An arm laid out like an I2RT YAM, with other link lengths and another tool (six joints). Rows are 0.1 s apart.
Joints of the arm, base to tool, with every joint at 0 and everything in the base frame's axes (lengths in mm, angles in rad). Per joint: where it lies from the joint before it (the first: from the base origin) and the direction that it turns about. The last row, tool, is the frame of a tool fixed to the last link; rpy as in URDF.
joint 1: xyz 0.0 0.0 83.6 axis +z
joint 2: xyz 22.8 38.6 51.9 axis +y
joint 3: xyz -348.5 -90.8 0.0 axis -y
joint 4: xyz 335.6 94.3 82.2 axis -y
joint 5: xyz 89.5 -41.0 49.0 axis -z
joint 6: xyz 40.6 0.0 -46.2 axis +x
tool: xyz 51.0 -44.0 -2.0 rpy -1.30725 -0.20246 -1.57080
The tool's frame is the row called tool.
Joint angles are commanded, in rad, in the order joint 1, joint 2, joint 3, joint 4, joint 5, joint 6. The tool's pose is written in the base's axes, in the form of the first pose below.
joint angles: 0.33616 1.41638 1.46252 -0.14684 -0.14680 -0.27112
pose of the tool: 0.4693, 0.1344, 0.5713, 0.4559, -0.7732, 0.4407, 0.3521, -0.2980, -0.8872
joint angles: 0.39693 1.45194 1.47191 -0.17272 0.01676 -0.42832
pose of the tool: 0.4740, 0.1539, 0.5620, 0.3826, -0.7152, 0.5850, 0.3411, -0.4791, -0.8088
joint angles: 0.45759 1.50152 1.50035 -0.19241 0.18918 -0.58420
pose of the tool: 0.4796, 0.1768, 0.5567, 0.3117, -0.6197, 0.7203, 0.3127, -0.6490, -0.6936
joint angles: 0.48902 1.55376 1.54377 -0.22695 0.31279 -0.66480
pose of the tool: 0.4886, 0.1907, 0.5515, 0.2763, -0.5502, 0.7880, 0.2556, -0.7483, -0.6121
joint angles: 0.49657 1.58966 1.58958 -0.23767 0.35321 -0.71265
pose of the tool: 0.4968, 0.1975, 0.5568, 0.2565, -0.5117, 0.8200, 0.2458, -0.7860, -0.5673
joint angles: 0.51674 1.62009 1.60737 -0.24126 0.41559 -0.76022
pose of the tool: 0.5016, 0.2088, 0.5520, 0.2434, -0.4629, 0.8524, 0.2210, -0.8292, -0.5134
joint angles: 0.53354 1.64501 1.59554 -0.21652 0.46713 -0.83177
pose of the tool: 0.5069, 0.2205, 0.5400, 0.2354, -0.3910, 0.8898, 0.2076, -0.8741, -0.4391
